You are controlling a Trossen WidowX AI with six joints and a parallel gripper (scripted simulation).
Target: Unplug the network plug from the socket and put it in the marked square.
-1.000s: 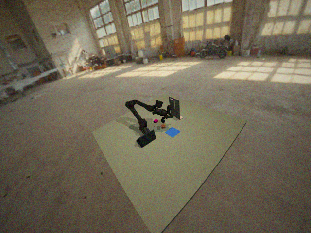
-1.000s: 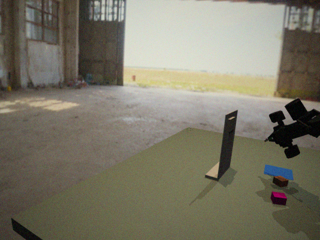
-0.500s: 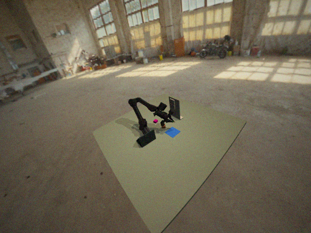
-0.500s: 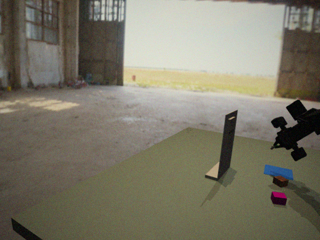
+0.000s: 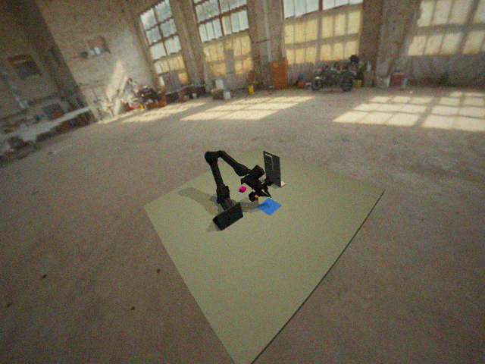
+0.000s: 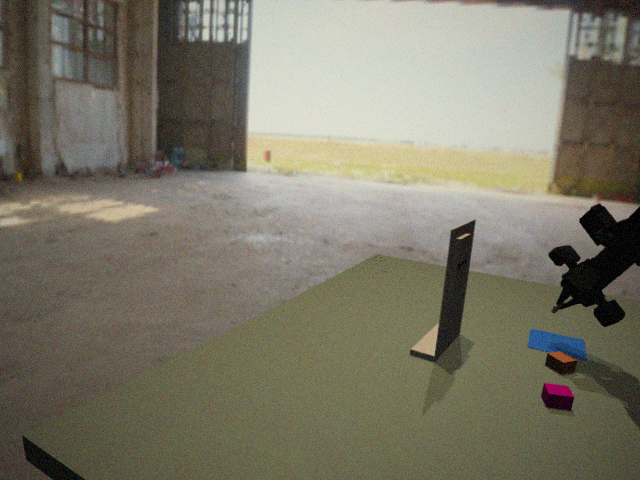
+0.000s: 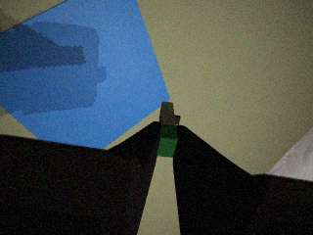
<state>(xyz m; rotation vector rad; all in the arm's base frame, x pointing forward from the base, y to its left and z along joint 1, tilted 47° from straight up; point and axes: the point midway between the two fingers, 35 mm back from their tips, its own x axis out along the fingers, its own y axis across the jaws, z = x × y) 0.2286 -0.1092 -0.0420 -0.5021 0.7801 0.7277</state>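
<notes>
Right now my gripper tip is 8 cm above the blue marked square and 1 cm past it. From my gripper tip the other things lie so: green network plug (right at my gripper tip); grey upright panel (19 cm to the left, 19 cm ahead, 3 cm above).
</notes>
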